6 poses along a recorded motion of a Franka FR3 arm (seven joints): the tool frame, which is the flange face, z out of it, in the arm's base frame.
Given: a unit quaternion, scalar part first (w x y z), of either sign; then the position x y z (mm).
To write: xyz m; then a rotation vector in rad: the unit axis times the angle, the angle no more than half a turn. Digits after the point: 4 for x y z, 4 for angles.
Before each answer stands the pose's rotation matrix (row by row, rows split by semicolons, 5 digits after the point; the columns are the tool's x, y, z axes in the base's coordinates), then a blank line. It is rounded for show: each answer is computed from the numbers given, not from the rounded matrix.
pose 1, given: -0.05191, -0.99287, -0.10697, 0.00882, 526.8, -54.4, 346.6
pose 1, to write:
0.97696 0.21333 -0.00641; 0.21150 -0.97173 -0.10497; -0.02862 0.10119 -0.99446

0.5268, -0.0544, 0.3466, 3.0201, 0.3254, -0.0268
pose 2, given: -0.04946, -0.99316, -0.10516, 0.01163, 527.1, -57.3, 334.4
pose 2, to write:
0.97761 0.21003 -0.01270; 0.20773 -0.97299 -0.10069; -0.03350 0.09580 -0.99484

0.5271, -0.0573, 0.3344, 3.0255, 0.3204, -0.0354
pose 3, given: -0.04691, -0.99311, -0.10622, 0.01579, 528.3, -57.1, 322.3
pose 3, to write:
0.97694 0.21246 -0.02140; 0.20949 -0.97303 -0.09653; -0.04133 0.08982 -0.99510

0.5283, -0.0571, 0.3223, 3.0301, 0.3241, -0.0482
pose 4, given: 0.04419, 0.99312, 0.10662, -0.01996, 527.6, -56.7, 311.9
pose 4, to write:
0.97647 0.21354 -0.03022; 0.21001 -0.97336 -0.09203; -0.04907 0.08352 -0.99530

0.5276, -0.0567, 0.3119, 3.0351, 0.3258, -0.0610
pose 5, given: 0.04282, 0.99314, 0.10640, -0.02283, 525.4, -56.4, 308.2
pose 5, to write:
0.97632 0.21329 -0.03623; 0.20938 -0.97369 -0.08991; -0.05446 0.08019 -0.99529

0.5254, -0.0564, 0.3082, 3.0377, 0.3254, -0.0698
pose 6, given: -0.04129, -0.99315, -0.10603, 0.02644, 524.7, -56.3, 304.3
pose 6, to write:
0.97612 0.21279 -0.04376; 0.20843 -0.97411 -0.08762; -0.06127 0.07641 -0.99519

0.5247, -0.0563, 0.3043, 3.0406, 0.3246, -0.0809
